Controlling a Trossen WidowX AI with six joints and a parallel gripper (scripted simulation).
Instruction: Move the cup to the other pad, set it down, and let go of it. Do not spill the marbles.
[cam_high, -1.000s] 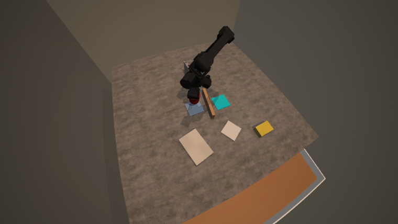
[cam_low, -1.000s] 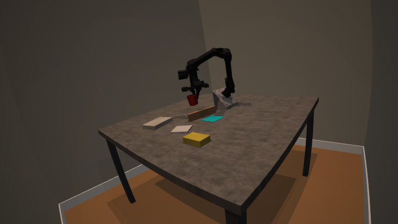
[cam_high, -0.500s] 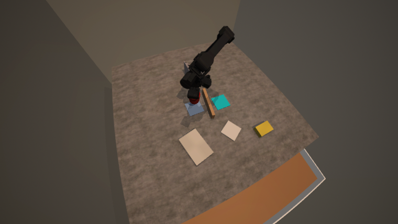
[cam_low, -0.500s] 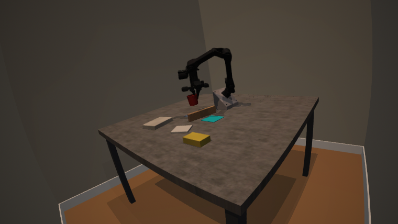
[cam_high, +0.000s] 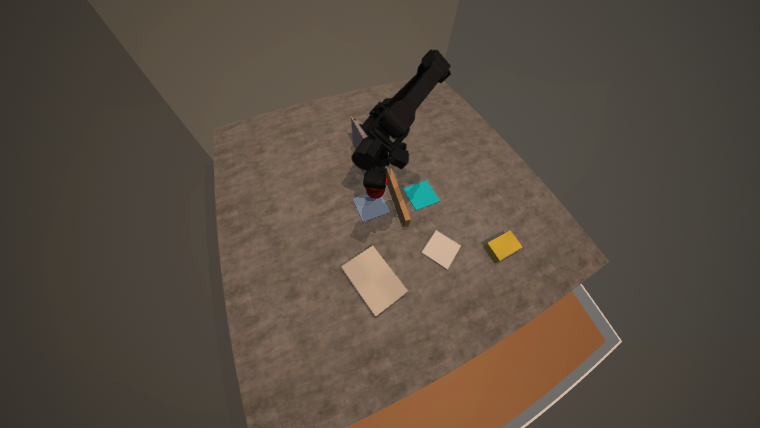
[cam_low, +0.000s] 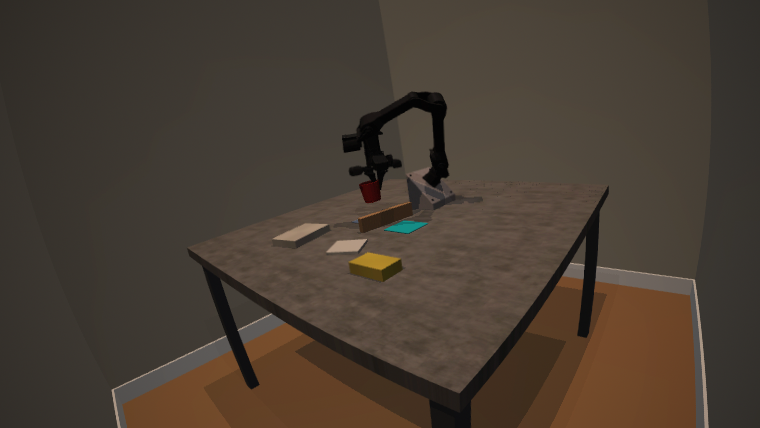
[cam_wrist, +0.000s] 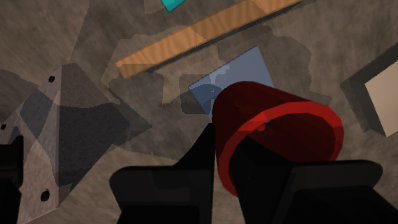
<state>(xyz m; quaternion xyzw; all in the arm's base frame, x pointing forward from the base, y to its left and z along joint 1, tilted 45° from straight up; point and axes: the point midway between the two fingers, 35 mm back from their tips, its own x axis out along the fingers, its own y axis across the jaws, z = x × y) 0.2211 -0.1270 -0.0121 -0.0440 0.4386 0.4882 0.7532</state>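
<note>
My gripper tip is now 40 mm short of the small blue marble, 30 mm to the left of it and 20 mm above it. The rest, counted from my gripper tip: red cup: 20 mm ahead, 20 mm to the right; grey-blue pad: 20 mm ahead, 40 mm to the right, 120 mm below; wooden bar: 50 mm ahead, 60 mm to the left, 90 mm below.
</note>
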